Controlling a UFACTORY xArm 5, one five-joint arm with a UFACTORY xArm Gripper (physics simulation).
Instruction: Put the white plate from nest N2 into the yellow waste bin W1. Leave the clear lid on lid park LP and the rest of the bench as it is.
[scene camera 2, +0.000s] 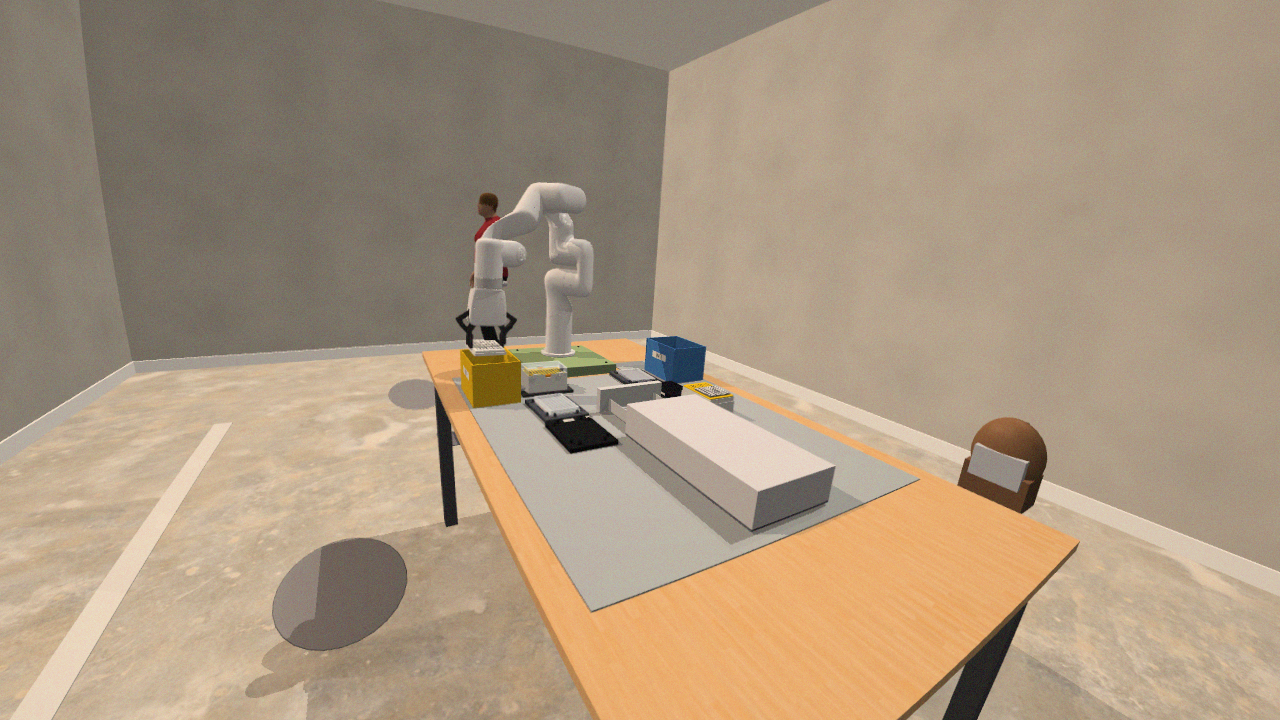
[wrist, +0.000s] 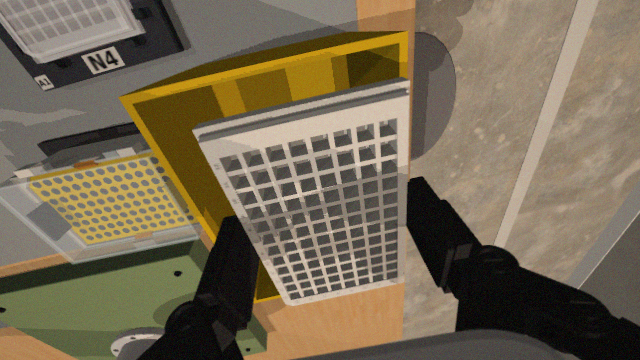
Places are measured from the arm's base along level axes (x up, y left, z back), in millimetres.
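Pixels of known places: gripper, fingertip midpoint: (scene camera 2: 486, 347) (wrist: 326, 217); arm's base at its link origin: (scene camera 2: 558, 353).
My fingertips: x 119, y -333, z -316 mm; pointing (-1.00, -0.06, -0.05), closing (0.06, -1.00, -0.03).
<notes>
Ahead of a thing's pixels: the offset from my fingertips to its top centre. "spot": to the spot under its first point.
My gripper (scene camera 2: 487, 343) (wrist: 326, 217) is shut on the white plate @(dx +6, dy +0, dz +6 mm) (scene camera 2: 487, 347) (wrist: 320, 192), a block with a grid of square wells. The fingers hold it by its two long sides. The plate is over the opening of the yellow waste bin @(dx -28, dy +12, dz +17 mm) (scene camera 2: 490, 383) (wrist: 172, 132), close to rim height; whether its underside is below the rim is hard to tell. In the wrist view it covers much of the opening. A yellow plate @(dx -71, dy +175, dz +14 mm) (wrist: 107, 200) with round wells sits in a clear housing left of the bin. I cannot tell which clear piece is the lid on LP.
Nest N4 @(spot: dx -136, dy +92, dz -97 mm) (wrist: 165, 35) holds a pale plate @(spot: dx -131, dy +147, dz -116 mm) (wrist: 75, 22). A blue bin @(dx -28, dy +658, dz +21 mm) (scene camera 2: 675, 360), a long white block (scene camera 2: 716, 447), a black nest @(dx -126, dy +147, dz -340 mm) (scene camera 2: 581, 434) and a yellow-topped plate @(dx -71, dy +526, dz -339 mm) (scene camera 2: 708, 390) stand on the bench. The green base (scene camera 2: 586, 362) (wrist: 100, 285) is near the bin.
</notes>
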